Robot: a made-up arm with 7 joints. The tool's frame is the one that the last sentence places.
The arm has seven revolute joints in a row. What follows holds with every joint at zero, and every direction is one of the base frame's.
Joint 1 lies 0.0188 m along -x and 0.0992 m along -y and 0.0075 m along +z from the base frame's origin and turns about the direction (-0.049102, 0.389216, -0.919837), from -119.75 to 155.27 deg.
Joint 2 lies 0.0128 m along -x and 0.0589 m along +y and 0.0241 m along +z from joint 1 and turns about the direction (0.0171, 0.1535, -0.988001), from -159.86 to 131.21 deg.
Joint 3 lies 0.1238 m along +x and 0.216 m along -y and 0.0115 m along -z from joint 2 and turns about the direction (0.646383, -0.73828, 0.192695), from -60.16 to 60.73 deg.
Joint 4 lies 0.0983 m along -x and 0.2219 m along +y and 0.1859 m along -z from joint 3 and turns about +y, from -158.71 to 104.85 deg.
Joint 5 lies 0.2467 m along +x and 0.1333 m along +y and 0.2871 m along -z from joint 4 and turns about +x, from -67.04 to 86.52 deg.
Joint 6 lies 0.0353 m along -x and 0.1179 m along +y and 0.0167 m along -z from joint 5 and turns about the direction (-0.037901, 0.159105, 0.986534), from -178.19 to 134.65 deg.
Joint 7 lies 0.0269 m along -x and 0.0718 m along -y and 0.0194 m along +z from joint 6 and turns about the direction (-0.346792, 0.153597, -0.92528), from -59.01 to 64.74 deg.
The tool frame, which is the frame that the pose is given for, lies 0.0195 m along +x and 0.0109 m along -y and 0.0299 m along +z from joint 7; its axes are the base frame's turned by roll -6.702, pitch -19.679 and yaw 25.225 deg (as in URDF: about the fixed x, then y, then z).
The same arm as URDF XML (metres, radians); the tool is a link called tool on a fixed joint. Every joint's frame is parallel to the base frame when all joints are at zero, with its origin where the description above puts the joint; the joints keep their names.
<robot name="arm">
  <joint name="tool_fixed" type="fixed">
    <parent link="link7"/>
    <child link="tool"/>
    <origin xyz="0.0195 -0.0109 0.0299" rpy="-0.1170 -0.3435 0.4403"/>
  </joint>
  <joint name="joint 7" type="revolute">
    <parent link="link6"/>
    <child link="link7"/>
    <origin xyz="-0.0269 -0.0718 0.0194"/>
    <axis xyz="-0.346792 0.153597 -0.92528"/>
    <limit lower="-1.0299" upper="1.1299"/>
  </joint>
  <joint name="joint 6" type="revolute">
    <parent link="link5"/>
    <child link="link6"/>
    <origin xyz="-0.0353 0.1179 -0.0167"/>
    <axis xyz="-0.037901 0.159105 0.986534"/>
    <limit lower="-3.1100" upper="2.3501"/>
  </joint>
  <joint name="joint 5" type="revolute">
    <parent link="link4"/>
    <child link="link5"/>
    <origin xyz="0.2467 0.1333 -0.2871"/>
    <axis xyz="1 0 0"/>
    <limit lower="-1.1701" upper="1.5101"/>
  </joint>
  <joint name="joint 4" type="revolute">
    <parent link="link3"/>
    <child link="link4"/>
    <origin xyz="-0.0983 0.2219 -0.1859"/>
    <axis xyz="0 1 0"/>
    <limit lower="-2.7700" upper="1.8300"/>
  </joint>
  <joint name="joint 3" type="revolute">
    <parent link="link2"/>
    <child link="link3"/>
    <origin xyz="0.1238 -0.2160 -0.0115"/>
    <axis xyz="0.646383 -0.73828 0.192695"/>
    <limit lower="-1.0500" upper="1.0599"/>
  </joint>
  <joint name="joint 2" type="revolute">
    <parent link="link1"/>
    <child link="link2"/>
    <origin xyz="-0.0128 0.0589 0.0241"/>
    <axis xyz="0.0171 0.1535 -0.988001"/>
    <limit lower="-2.7901" upper="2.2900"/>
  </joint>
  <joint name="joint 1" type="revolute">
    <parent link="base_link"/>
    <child link="link1"/>
    <origin xyz="-0.0188 -0.0992 0.0075"/>
    <axis xyz="-0.049102 0.389216 -0.919837"/>
    <limit lower="-2.0900" upper="2.7100"/>
  </joint>
  <link name="base_link"/>
  <link name="link1"/>
  <link name="link2"/>
  <link name="link3"/>
  <link name="link4"/>
  <link name="link5"/>
  <link name="link6"/>
  <link name="link7"/>
  <link name="tool"/>
</robot>

